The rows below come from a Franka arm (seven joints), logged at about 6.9 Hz.
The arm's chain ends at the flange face. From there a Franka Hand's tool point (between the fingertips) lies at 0.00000 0.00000 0.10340 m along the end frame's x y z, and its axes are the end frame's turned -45 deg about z.
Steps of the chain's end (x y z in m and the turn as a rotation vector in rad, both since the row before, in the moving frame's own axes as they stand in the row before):
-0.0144, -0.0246, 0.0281, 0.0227, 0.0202, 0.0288
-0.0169, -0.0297, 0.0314, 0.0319, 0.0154, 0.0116
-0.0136, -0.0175, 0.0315, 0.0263, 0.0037, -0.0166
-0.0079, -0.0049, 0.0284, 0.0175, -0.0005, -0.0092
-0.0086, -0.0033, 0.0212, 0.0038, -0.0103, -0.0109
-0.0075, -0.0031, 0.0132, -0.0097, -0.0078, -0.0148
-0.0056, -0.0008, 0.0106, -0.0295, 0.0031, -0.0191
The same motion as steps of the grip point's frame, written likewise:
0.0104, -0.0277, 0.0281, 0.0018, 0.0303, 0.0288
0.0125, -0.0341, 0.0313, 0.0117, 0.0334, 0.0116
0.0049, -0.0237, 0.0315, 0.0160, 0.0212, -0.0166
-0.0009, -0.0104, 0.0284, 0.0127, 0.0120, -0.0092
-0.0042, -0.0094, 0.0212, 0.0100, -0.0046, -0.0109
-0.0044, -0.0073, 0.0132, -0.0013, -0.0124, -0.0148
-0.0053, -0.0021, 0.0106, -0.0231, -0.0187, -0.0191

